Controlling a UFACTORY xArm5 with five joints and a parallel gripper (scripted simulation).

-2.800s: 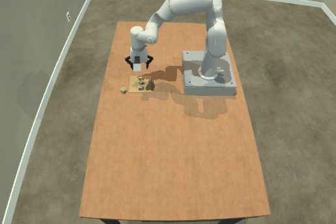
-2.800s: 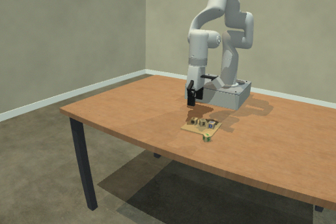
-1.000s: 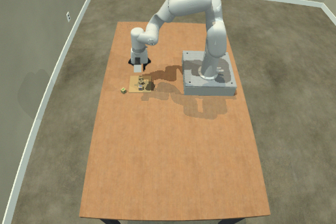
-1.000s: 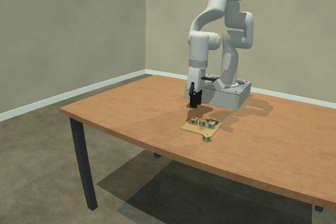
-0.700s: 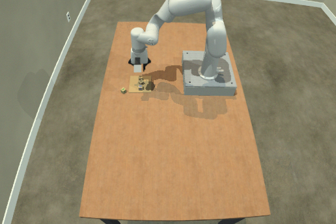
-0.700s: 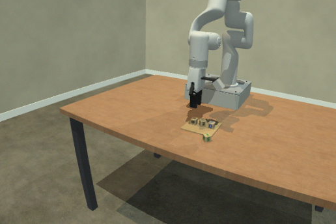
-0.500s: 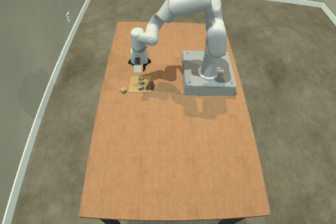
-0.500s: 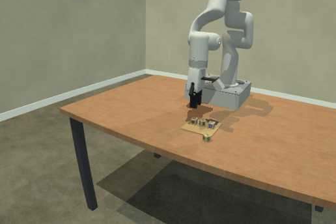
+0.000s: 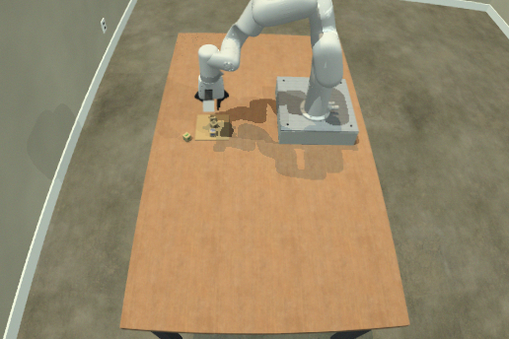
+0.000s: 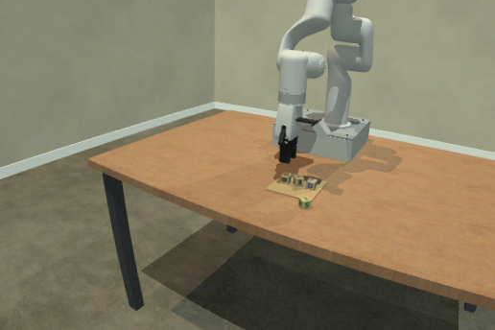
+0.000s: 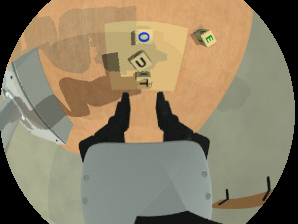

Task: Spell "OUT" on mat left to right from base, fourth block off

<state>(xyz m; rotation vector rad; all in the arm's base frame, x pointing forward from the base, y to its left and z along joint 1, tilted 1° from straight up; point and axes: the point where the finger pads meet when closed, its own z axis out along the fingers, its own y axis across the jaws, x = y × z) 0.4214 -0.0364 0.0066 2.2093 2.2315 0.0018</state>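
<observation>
My hand is 8 cm above the U block and 4 cm to the right of it. Round my hand: tan mat (9 cm below, 4 cm to the left).
</observation>
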